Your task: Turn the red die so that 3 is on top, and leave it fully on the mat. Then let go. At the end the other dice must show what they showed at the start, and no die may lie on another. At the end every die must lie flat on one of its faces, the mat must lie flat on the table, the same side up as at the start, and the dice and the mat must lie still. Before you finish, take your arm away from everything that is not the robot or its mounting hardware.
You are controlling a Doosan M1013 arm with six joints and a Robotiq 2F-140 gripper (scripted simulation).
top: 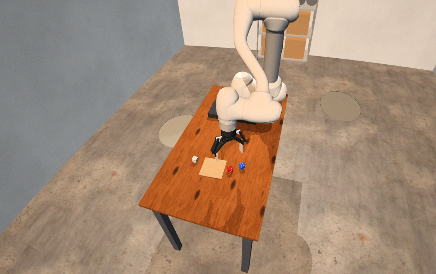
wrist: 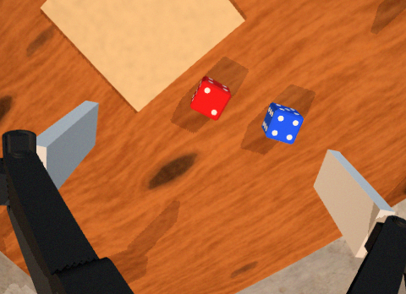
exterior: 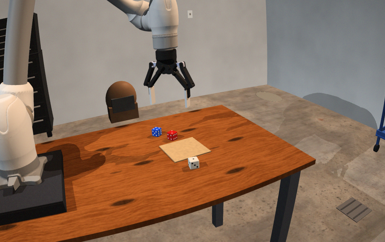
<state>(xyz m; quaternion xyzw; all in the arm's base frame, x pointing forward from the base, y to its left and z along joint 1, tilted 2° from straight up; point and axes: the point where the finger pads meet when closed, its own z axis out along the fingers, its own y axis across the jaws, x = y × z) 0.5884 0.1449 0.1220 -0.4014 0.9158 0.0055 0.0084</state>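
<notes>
Now: hand 13 cm above the red die. The rest, counted from my hand: tan mat: 2 cm ahead, 10 cm to the right, 15 cm below; then white die: 1 cm ahead, 23 cm to the right, 13 cm below; then blue die: 5 cm behind, 6 cm to the left, 13 cm below.
</notes>
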